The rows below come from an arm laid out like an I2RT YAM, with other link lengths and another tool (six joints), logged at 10 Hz.
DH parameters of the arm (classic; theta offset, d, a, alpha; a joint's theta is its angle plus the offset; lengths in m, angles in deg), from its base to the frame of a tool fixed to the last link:
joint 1: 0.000 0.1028 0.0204 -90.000
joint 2: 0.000 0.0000 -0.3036 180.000
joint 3: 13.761 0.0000 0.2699 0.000
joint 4: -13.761 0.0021 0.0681 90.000
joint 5: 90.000 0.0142 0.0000 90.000
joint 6: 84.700 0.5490 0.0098 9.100
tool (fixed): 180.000 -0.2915 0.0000 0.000
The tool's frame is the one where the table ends.
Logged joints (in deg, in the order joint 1, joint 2, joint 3, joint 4, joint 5, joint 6), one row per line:
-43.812 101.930 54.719 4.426 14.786 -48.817
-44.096 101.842 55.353 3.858 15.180 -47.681
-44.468 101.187 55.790 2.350 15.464 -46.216
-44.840 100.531 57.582 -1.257 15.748 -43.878
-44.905 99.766 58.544 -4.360 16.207 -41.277
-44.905 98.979 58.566 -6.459 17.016 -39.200
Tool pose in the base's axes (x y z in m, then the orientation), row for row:
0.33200 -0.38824 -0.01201 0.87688 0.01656 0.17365 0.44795
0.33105 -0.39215 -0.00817 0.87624 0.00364 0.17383 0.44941
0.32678 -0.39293 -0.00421 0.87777 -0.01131 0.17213 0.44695
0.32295 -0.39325 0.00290 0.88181 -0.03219 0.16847 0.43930
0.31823 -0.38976 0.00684 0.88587 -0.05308 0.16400 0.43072
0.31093 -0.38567 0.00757 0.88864 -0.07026 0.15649 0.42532
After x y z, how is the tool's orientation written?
As a quaternion, x y z w.
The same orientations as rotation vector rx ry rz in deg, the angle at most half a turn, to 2 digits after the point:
124.34 2.35 24.62
124.17 0.52 24.63
124.52 -1.60 24.42
125.53 -4.58 23.98
126.60 -7.59 23.44
127.31 -10.07 22.42

